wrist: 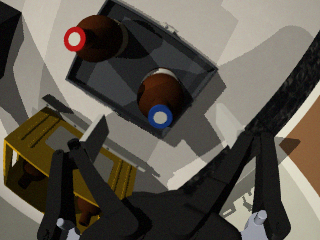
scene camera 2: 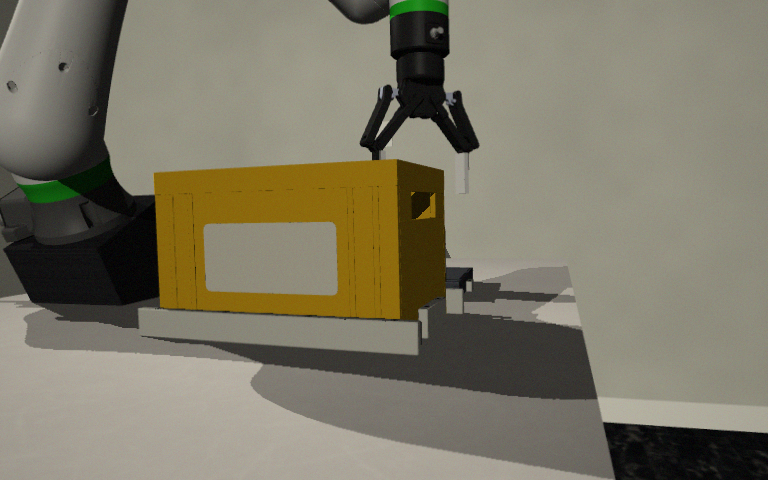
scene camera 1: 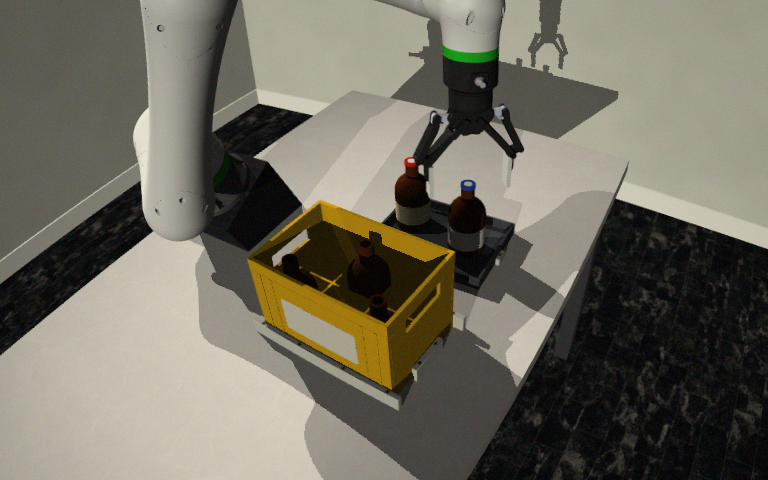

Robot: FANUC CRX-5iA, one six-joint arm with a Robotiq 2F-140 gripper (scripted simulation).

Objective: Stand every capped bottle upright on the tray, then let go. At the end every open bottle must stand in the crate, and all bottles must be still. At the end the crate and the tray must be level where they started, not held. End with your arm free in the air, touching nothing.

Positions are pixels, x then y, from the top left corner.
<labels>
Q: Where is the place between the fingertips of my gripper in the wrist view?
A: At 160, 118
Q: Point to a tray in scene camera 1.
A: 480, 266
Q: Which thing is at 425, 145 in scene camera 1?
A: My gripper.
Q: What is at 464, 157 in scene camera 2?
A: My gripper.
</labels>
